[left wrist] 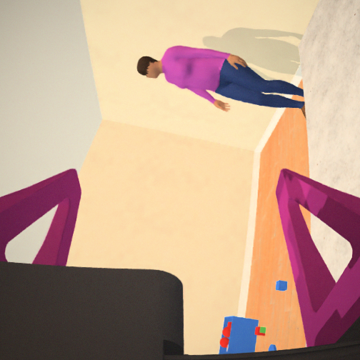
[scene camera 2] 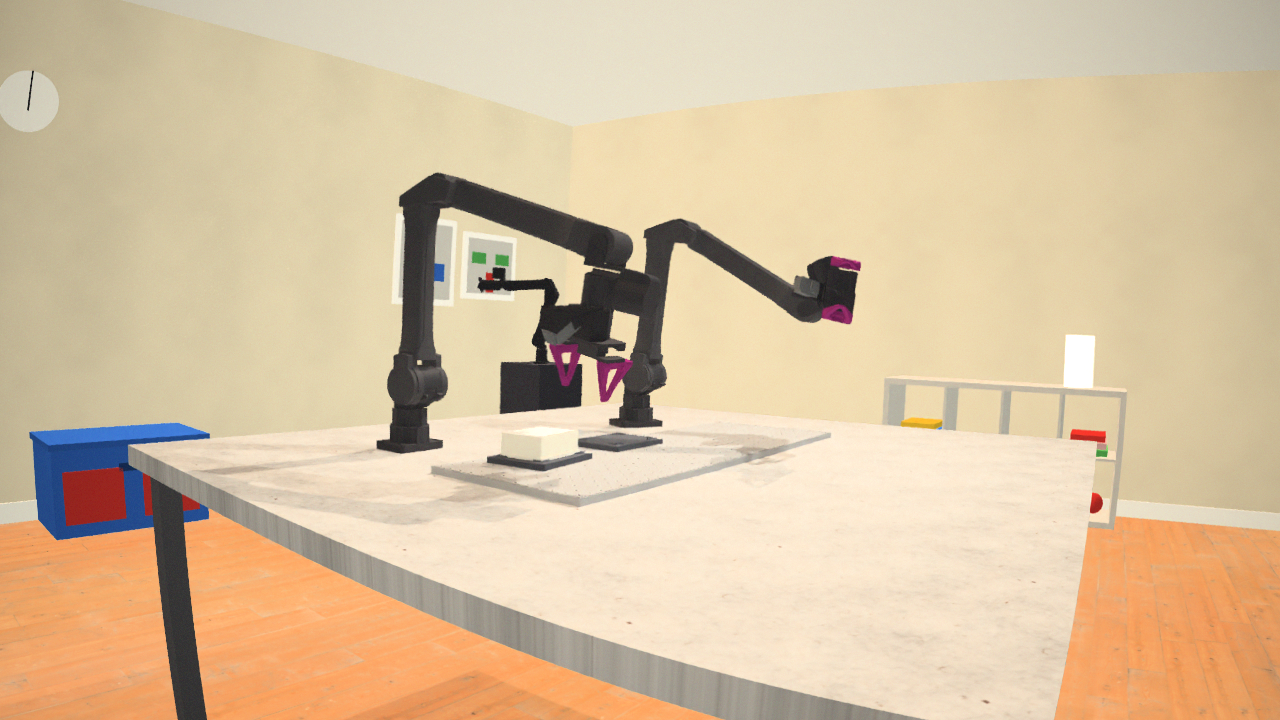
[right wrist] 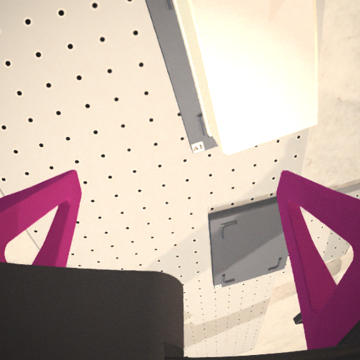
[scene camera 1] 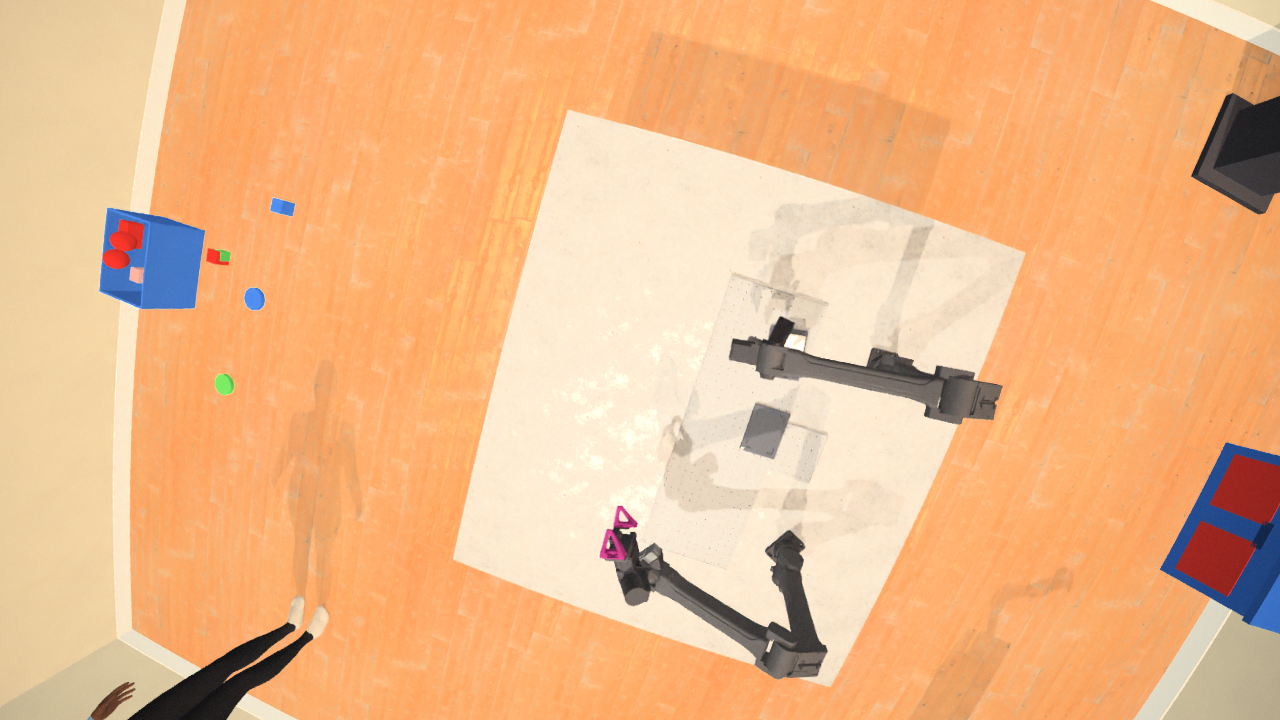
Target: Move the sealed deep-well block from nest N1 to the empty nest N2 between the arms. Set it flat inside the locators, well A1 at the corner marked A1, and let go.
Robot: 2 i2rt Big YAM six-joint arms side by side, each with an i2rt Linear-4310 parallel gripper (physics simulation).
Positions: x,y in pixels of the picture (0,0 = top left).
Labels:
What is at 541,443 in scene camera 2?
A sealed deep-well block.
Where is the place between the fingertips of my right gripper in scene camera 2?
584,393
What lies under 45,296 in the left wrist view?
My left gripper.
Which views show my left gripper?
The left wrist view, scene camera 2 and scene camera 1 only.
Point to a sealed deep-well block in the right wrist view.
At 256,76

